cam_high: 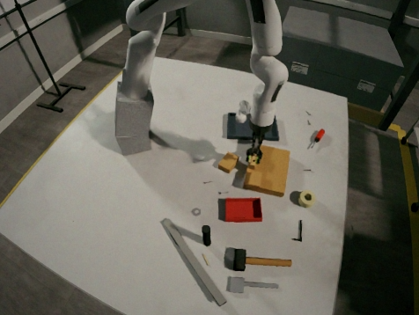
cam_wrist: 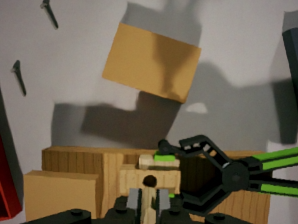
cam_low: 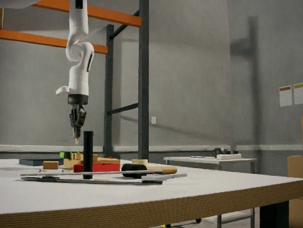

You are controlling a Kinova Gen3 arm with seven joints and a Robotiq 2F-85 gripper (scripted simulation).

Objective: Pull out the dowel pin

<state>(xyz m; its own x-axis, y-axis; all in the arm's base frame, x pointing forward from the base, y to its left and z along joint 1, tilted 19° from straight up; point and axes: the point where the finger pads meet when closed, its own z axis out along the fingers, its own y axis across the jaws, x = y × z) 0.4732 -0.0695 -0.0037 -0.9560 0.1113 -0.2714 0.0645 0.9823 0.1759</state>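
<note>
The red tray is 1 cm behind my hand, 18 cm to the right of it and 12 cm below it. Also, from my hand: pale wooden block: 8 cm below; then wooden bench board: 6 cm ahead, 10 cm below; then dowel pin: 2 cm below.
</note>
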